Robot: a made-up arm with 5 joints. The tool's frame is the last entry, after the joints. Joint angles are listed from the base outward. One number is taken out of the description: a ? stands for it. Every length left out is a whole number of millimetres.
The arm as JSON. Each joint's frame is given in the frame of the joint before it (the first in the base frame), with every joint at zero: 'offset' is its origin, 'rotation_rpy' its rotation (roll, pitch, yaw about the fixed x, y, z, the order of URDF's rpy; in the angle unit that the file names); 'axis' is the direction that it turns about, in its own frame. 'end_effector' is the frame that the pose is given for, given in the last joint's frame.
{
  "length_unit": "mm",
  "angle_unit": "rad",
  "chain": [
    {
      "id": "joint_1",
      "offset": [
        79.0,
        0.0,
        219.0
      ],
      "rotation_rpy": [
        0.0,
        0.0,
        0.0
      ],
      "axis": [
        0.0,
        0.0,
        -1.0
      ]
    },
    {
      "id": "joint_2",
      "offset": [
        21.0,
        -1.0,
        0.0
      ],
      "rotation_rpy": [
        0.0,
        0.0,
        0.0
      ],
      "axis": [
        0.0,
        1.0,
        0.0
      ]
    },
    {
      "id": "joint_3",
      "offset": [
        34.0,
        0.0,
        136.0
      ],
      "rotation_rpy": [
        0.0,
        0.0,
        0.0
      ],
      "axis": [
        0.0,
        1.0,
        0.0
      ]
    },
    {
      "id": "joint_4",
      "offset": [
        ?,
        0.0,
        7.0
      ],
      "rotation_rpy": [
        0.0,
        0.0,
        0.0
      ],
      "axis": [
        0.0,
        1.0,
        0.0
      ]
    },
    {
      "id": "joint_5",
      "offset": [
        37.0,
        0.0,
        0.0
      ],
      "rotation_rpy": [
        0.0,
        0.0,
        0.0
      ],
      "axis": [
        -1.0,
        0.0,
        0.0
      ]
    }
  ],
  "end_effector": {
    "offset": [
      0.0,
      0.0,
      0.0
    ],
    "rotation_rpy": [
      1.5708,
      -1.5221,
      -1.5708
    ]
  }
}
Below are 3 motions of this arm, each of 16 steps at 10 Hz.
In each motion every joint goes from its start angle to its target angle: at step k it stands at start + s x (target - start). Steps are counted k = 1, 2, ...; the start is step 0. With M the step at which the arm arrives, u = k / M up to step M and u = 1 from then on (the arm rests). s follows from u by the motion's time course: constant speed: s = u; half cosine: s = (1 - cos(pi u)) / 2; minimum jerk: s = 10 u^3 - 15 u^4 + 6 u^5.
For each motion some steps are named. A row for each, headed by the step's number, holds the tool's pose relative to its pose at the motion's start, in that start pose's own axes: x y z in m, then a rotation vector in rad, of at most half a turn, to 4 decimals.
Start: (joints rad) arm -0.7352 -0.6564 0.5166 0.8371 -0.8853
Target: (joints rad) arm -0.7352 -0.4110 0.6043 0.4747 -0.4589
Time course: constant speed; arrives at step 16
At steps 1, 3, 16:
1: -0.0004 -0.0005 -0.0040 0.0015 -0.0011 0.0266
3: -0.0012 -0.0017 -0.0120 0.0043 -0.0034 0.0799
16: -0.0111 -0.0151 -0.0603 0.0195 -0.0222 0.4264

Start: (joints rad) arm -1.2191 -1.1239 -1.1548 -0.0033 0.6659
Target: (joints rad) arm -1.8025 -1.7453 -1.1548 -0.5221 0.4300
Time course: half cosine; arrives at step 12
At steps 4, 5, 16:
4: 0.0243 -0.0673 0.0121 -0.2497 -0.1757 -0.1547
5: 0.0319 -0.1008 0.0234 -0.3747 -0.2597 -0.2174
16: 0.0352 -0.2562 0.1380 -1.0534 -0.6927 -0.3796

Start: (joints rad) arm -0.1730 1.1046 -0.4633 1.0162 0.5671
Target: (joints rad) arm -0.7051 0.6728 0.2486 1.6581 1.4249
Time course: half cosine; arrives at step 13
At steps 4, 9, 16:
4: -0.0004 0.0392 0.0029 0.0970 0.1757 0.2978
9: -0.0304 0.1310 0.0154 0.4331 0.6318 1.0248
16: -0.0504 0.1590 0.0216 0.5998 0.8082 1.2589

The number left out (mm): 192.0
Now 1 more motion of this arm.
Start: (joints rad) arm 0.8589 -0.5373 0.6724 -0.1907 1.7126
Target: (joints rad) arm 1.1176 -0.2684 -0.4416 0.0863 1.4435
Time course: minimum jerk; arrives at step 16
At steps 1, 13, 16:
1: -0.0002 -0.0004 -0.0001 -0.0012 0.0007 -0.0006
13: -0.0624 -0.1639 0.0126 -0.5461 0.2173 -0.1689
16: -0.0644 -0.1708 0.0167 -0.5752 0.2238 -0.1732

